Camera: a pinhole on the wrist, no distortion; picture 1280 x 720 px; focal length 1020.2 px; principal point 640.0 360.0 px. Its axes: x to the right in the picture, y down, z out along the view. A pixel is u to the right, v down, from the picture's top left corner.
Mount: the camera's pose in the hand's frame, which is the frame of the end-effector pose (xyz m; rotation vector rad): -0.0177 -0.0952 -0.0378 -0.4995 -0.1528 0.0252
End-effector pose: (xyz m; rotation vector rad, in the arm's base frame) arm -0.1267 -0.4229 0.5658 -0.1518 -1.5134 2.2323
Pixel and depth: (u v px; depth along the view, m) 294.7 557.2 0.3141
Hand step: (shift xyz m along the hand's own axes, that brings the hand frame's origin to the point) -0.1697 0.1008 0.1905
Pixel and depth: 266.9 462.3 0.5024
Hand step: -0.2750 0.1765 0.3478
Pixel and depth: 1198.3 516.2 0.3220
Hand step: 0.1081 0.1119 0.2423
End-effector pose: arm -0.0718 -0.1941 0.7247 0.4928 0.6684 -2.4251
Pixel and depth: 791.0 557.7 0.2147
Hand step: -0.0184 0.0453 0.1328
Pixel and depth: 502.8 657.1 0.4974
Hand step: -0.1575 0.2642 0.3146
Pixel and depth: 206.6 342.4 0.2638
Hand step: -0.1686 0.0193 0.1773
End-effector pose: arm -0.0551 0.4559 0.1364 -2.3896 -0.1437 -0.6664
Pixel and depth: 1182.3 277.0 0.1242
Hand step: 0.0285 -0.0410 0.0839
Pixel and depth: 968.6 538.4 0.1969
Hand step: 0.0155 0.0325 0.1252
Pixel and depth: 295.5 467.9 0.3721
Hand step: -0.1979 0.1084 0.2483
